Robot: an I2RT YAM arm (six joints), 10 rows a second.
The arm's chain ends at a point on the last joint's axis. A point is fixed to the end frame.
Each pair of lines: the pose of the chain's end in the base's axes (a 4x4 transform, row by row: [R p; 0 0 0 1], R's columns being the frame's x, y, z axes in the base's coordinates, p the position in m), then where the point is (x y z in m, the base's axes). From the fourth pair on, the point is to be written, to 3 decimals.
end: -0.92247 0.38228 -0.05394 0.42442; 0.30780 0.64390 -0.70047 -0.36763; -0.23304 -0.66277 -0.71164 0.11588; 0 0 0 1
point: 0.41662 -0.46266 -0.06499
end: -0.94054 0.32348 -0.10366 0.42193; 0.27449 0.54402 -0.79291 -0.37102; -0.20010 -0.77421 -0.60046 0.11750; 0 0 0 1
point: 0.40076 -0.49037 -0.04716
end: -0.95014 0.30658 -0.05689 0.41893; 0.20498 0.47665 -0.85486 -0.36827; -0.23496 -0.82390 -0.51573 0.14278; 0 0 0 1
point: 0.40578 -0.50490 -0.00876
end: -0.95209 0.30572 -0.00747 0.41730; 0.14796 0.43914 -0.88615 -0.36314; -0.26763 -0.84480 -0.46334 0.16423; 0 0 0 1
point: 0.414 -0.509 0.021
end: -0.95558 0.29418 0.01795 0.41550; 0.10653 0.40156 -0.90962 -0.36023; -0.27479 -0.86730 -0.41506 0.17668; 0 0 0 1
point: 0.416 -0.514 0.042
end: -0.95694 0.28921 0.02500 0.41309; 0.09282 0.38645 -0.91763 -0.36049; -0.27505 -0.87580 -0.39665 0.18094; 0 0 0 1
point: 0.415 -0.517 0.049
